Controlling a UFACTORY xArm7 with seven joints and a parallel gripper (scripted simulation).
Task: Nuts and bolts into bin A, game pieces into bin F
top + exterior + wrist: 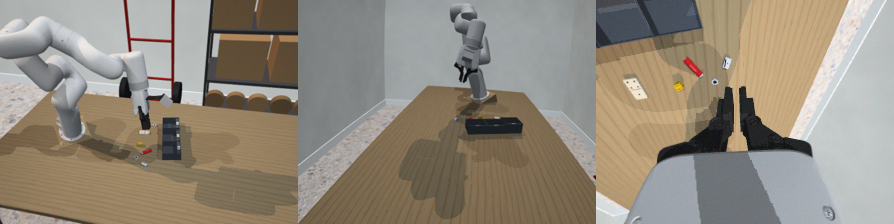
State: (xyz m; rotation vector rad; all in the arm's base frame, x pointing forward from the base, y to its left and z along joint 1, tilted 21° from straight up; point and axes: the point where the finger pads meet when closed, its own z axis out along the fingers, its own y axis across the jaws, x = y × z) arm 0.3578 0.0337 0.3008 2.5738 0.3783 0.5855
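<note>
Now: the dark bin 50 mm ahead of my hand, 160 mm to the left of it and 190 mm below it. From my hand the other things lie so: metal piece (10 mm behind, 20 mm to the right, 210 mm below); yellow die (80 mm behind, 80 mm to the left, 210 mm below); red cylinder (30 mm behind, 50 mm to the left, 210 mm below).
</note>
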